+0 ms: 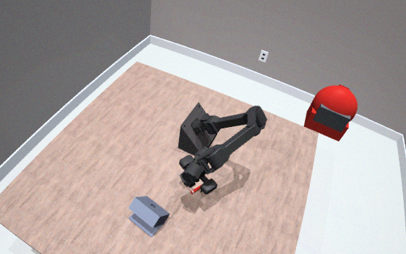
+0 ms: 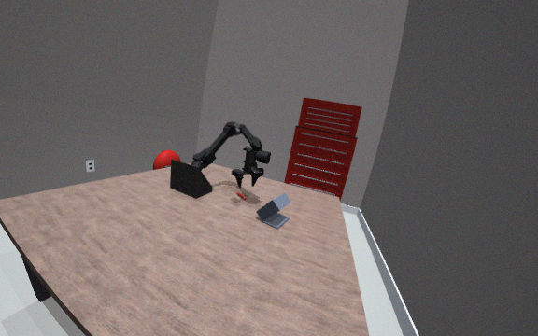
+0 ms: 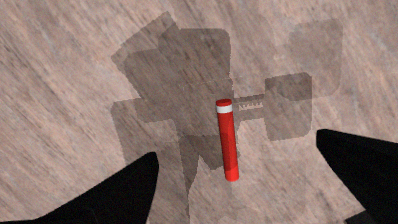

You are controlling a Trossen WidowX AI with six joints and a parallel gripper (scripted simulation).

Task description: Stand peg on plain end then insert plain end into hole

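The red peg lies 70 mm below my gripper tip and 10 mm behind it. The rest, counted from my gripper tip: sloped panel 210 mm ahead, 90 mm to the right, 10 mm below.
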